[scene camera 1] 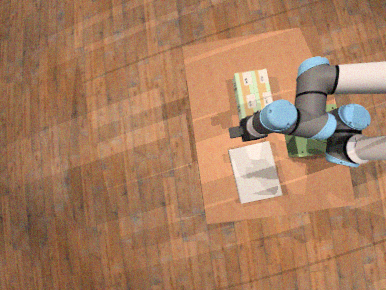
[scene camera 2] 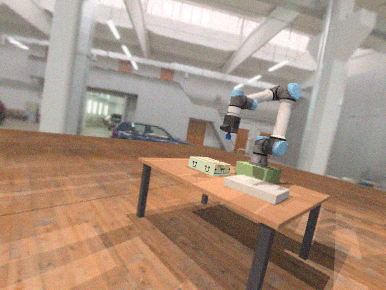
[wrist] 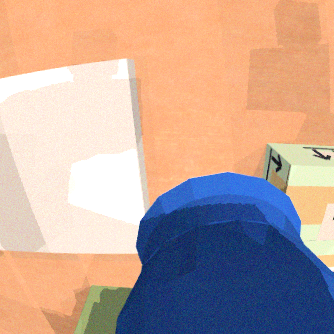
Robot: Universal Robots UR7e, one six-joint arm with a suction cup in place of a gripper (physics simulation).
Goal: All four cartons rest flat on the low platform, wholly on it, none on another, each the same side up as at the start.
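Pixels of known places: end effector, tool point: (scene camera 2: 227, 139) (wrist: 219, 248); arm's base, origin of the base link: (scene camera 2: 257, 164).
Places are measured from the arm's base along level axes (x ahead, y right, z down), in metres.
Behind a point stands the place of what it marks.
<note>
Light green cartons with orange bands and white labels (scene camera 1: 252, 91) (scene camera 2: 206, 165) @(y 0.197, x 0.398, z 0.051 m) (wrist: 306, 200) @(y 0.141, x 0.359, z 0.026 m) stand close together as one block on the table, seemingly two by two; their seams are hard to make out. Part of the block is hidden by the arm in scene camera 1 and cut off in the wrist view. The low white platform (scene camera 1: 254, 167) @(y -0.175, x 0.371, z 0.060 m) (scene camera 2: 252, 187) @(y -0.237, x 0.486, z 0.062 m) (wrist: 95, 130) @(y -0.089, x 0.426, z 0.060 m) lies apart from them and bears no carton. My blue suction cup (scene camera 2: 228, 136) (wrist: 220, 205) is off and empty, hanging in the air above the table between the block and the platform. It is hidden in scene camera 1.
A green block (scene camera 1: 301, 146) @(y -0.095, x 0.119, z -0.002 m) (scene camera 2: 250, 171) @(y -0.023, x 0.142, z 0.044 m) (wrist: 104, 311) @(y -0.111, x 0.143, z 0.051 m) stands at the arm's base, behind the platform and cartons in scene camera 2. The arm (scene camera 1: 312, 107) @(y 0.015, x 0.348, z -0.460 m) (scene camera 2: 281, 117) @(y -0.140, x 0.066, z -0.387 m) reaches over the wooden table (scene camera 1: 212, 75) @(y 0.447, x 0.515, z 0.108 m) (scene camera 2: 245, 209) @(y -0.331, x 0.696, z 0.111 m) (wrist: 195, 55) @(y 0.021, x 0.504, z 0.108 m). A gap separates the cartons from the platform.
</note>
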